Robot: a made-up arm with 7 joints.
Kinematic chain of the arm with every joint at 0, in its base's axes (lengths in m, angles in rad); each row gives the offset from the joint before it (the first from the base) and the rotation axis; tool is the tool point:
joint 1: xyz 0 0 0 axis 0 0.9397 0.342
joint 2: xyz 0 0 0 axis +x
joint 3: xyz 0 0 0 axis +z
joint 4: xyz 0.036 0 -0.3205 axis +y
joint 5: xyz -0.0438 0 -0.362 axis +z
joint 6: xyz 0 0 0 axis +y
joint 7: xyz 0 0 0 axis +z
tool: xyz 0 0 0
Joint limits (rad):
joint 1: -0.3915..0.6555
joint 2: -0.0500..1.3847
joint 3: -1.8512..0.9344
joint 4: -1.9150..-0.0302
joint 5: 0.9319..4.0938
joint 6: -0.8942..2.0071
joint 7: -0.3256..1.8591
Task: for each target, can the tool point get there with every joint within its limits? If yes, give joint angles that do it. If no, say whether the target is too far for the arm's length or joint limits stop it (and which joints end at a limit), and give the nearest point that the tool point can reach.
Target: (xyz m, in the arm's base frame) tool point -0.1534 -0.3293 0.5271
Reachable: no: joint limits stop it (at a limit: joint 1, joint 2, joint 3, joint 4) | nearest point -0.1314 -0.4156 -0.1439 | short by 0.677 m
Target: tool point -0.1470 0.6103 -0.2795
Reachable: yes | joints 0.4049 1.1978 -0.8063 -0.2223 1.7926 1.5821 0.1670
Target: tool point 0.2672 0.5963 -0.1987
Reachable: yes | joints -0.2920 1.0916 0.3829 -0.4519 3.2446 1.6345 0.7886
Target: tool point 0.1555 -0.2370 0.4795
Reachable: no: joint limits stop it (at a limit: joint 1, joint 2, joint 4) | nearest point 0.2141 0.2529 0.3177 | short by 0.519 m
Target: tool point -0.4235 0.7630 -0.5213
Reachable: no: too far | nearest point -0.2863 0.5158 -0.3524 | short by 0.329 m
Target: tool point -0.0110 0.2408 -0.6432
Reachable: yes | joints 0.0206 0.4396 -1.5149 -0.1750 3.7023 -0.5918 1.4466
